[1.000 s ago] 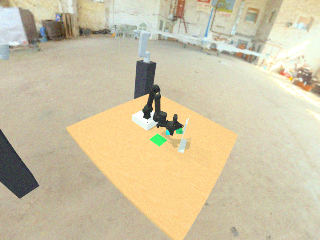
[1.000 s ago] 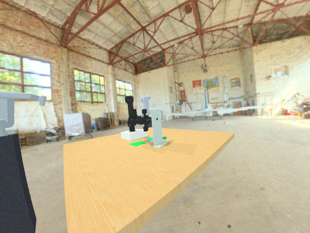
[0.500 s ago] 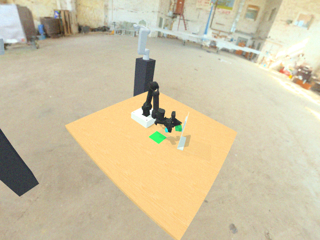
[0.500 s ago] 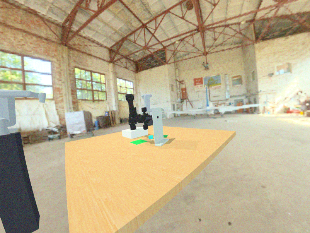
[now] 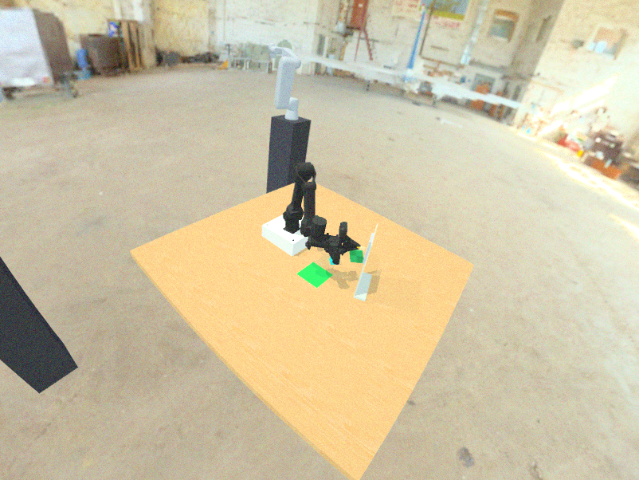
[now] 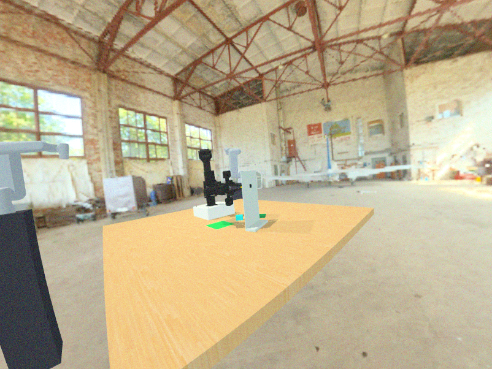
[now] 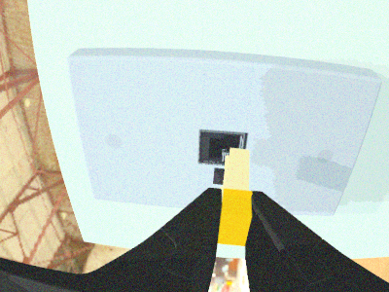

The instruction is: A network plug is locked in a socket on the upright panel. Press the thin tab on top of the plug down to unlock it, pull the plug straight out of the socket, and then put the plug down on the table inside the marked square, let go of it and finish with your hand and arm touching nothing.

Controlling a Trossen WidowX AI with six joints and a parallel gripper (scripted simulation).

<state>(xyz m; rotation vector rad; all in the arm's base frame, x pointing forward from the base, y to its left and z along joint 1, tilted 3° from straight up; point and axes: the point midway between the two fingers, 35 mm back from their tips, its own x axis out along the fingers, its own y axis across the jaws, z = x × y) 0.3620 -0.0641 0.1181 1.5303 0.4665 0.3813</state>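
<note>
Now: gripper tip 21 cm above the green marked square, 15 cm past it and 7 cm to the left of it. Round my gripper tip: network plug (right at my gripper tip); white upright panel (8 cm below, 5 cm ahead, 1 cm to the left).
</note>
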